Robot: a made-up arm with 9 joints. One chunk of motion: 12 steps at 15 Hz.
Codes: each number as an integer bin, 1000 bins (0 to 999) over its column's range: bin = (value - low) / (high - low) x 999, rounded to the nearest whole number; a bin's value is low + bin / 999 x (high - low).
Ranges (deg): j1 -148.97..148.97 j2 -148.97..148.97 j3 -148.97..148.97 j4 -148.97..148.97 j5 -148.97..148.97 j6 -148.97..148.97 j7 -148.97..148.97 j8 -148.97..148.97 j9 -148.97..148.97
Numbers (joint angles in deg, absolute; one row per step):
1: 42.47 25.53 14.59 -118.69 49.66 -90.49 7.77 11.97 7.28
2: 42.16 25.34 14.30 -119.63 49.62 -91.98 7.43 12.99 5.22
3: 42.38 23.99 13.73 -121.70 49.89 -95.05 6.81 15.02 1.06
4: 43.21 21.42 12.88 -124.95 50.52 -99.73 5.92 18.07 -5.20
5: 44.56 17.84 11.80 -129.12 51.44 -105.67 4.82 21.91 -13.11
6: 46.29 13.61 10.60 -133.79 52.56 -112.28 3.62 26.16 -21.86
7: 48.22 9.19 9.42 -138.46 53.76 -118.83 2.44 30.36 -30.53
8: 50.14 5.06 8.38 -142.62 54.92 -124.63 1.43 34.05 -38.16
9: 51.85 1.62 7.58 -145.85 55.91 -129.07 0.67 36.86 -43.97
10: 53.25 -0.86 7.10 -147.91 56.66 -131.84 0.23 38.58 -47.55
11: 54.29 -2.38 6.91 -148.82 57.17 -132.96 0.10 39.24 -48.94
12: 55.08 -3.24 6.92 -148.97 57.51 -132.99 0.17 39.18 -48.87
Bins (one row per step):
1: 642 585 548 102 666 196 526 540 524
2: 641 584 547 98 666 191 524 543 517
3: 642 580 546 91 667 181 522 550 503
4: 644 571 543 81 669 165 519 560 482
5: 649 559 539 67 672 145 516 573 456
6: 655 545 535 51 676 123 512 587 426
7: 661 530 531 35 680 101 508 601 397
8: 668 516 528 21 684 82 504 614 372
9: 673 505 525 10 687 67 502 623 352
10: 678 497 523 4 689 57 500 629 340
11: 682 492 523 1 691 54 500 631 335
12: 684 489 523 0 692 54 500 631 336

